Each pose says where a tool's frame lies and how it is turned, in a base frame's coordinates. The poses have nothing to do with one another.
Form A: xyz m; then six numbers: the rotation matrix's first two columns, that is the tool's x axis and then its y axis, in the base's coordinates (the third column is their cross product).
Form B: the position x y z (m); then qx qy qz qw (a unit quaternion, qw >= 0). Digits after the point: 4 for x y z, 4 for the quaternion.
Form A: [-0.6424 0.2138 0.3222 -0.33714 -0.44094 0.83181 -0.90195 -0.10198 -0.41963]
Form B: [-0.6424 0.2138 0.3222 0.5311 -0.6322 0.5186 0.2222]
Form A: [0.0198 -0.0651 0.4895 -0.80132 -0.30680 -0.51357 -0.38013 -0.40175 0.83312]
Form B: [0.0198 -0.0651 0.4895 -0.3143 0.5464 0.7759 0.0236]
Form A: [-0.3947 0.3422 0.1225 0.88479 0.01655 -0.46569 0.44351 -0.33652 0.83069]
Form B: [-0.3947 0.3422 0.1225 0.7947 0.1447 -0.1915 0.5575]
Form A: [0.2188 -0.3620 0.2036 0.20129 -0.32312 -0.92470 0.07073 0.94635 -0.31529]
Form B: [0.2188 -0.3620 0.2036 -0.1020 0.6188 -0.1282 0.7683]
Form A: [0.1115 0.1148 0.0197 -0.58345 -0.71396 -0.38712 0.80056 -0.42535 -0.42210]
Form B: [0.1115 0.1148 0.0197 0.0744 0.2908 -0.8409 0.4503]
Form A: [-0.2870 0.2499 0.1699 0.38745 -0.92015 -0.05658 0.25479 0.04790 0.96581]
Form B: [-0.2870 0.2499 0.1699 0.5212 -0.3192 -0.4521 0.6497]
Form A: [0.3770 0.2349 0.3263 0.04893 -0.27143 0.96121 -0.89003 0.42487 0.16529]
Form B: [0.3770 0.2349 0.3263 0.4596 -0.6318 0.2763 0.5597]
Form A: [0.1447 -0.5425 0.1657 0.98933 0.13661 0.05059 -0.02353 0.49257 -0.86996]
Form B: [0.1447 -0.5425 0.1657 -0.5016 -0.0564 0.0464 0.8620]
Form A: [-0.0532 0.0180 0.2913 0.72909 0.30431 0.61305 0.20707 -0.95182 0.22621]
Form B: [-0.0532 0.0180 0.2913 0.9271 0.1379 0.3412 0.0712]
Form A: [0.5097 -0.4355 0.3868 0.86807 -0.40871 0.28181 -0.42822 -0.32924 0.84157]
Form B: [0.5097 -0.4355 0.3868 0.8152 -0.2567 0.0094 0.5191]
